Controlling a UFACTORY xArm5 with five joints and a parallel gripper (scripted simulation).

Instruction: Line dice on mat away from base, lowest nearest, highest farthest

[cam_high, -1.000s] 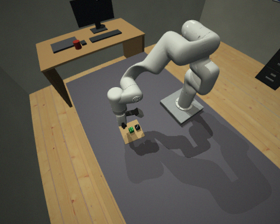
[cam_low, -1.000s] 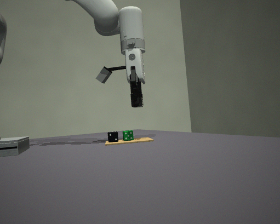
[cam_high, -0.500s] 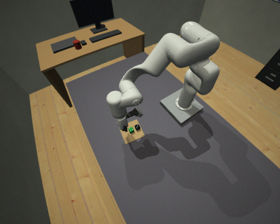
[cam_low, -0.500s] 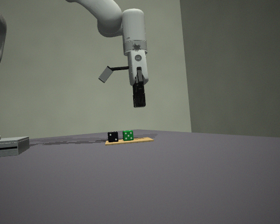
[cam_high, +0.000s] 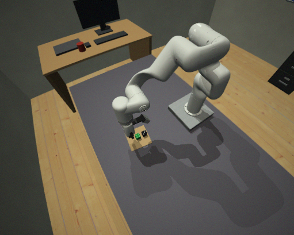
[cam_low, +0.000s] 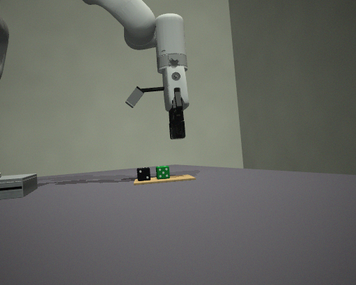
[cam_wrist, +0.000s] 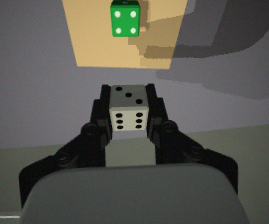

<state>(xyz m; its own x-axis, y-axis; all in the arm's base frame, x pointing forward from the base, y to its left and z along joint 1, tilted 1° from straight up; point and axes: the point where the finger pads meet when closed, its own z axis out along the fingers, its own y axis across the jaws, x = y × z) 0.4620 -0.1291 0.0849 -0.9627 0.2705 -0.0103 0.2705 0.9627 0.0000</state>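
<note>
Now: hand 4 cm past the green die, 1 cm to the right of it and 10 cm above it. The rest, counted from my hand: tan mat (4 cm behind, 1 cm to the left, 12 cm below); black die (9 cm behind, 2 cm to the left, 10 cm below); white die (1 cm below).
</note>
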